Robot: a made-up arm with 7 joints.
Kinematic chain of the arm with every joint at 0, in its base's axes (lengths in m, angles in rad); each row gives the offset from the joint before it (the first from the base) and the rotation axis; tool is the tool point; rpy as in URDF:
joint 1: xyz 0 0 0.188 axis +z
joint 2: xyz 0 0 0 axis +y
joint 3: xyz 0 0 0.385 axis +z
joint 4: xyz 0.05 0 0 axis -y
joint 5: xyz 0.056 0 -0.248 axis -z
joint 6: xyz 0 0 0 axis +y
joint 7: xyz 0.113 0 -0.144 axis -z
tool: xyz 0 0 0 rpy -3.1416 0 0
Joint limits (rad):
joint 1: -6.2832..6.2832
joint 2: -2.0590..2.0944
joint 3: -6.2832..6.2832
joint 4: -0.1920..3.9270
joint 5: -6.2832..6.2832
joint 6: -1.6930..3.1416
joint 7: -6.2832..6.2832
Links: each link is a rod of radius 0.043 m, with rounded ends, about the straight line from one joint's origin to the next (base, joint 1, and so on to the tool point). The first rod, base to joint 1, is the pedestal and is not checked.
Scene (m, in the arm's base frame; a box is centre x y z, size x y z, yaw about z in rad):
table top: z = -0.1
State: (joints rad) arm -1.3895 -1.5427 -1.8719 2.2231 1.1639 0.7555 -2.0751
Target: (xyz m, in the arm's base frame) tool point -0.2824 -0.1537 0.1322
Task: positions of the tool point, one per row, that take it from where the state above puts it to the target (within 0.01 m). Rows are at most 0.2 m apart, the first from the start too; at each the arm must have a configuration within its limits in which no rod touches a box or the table.
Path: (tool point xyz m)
1: -0.5570 0.4617 0.0877
2: -0.5921 0.2949 0.0716
3: -0.5728 0.1329 0.0679
4: -0.5056 -0.0052 0.0775
5: -0.4030 -0.1040 0.0996
6: -0.2824 -0.1537 0.1322

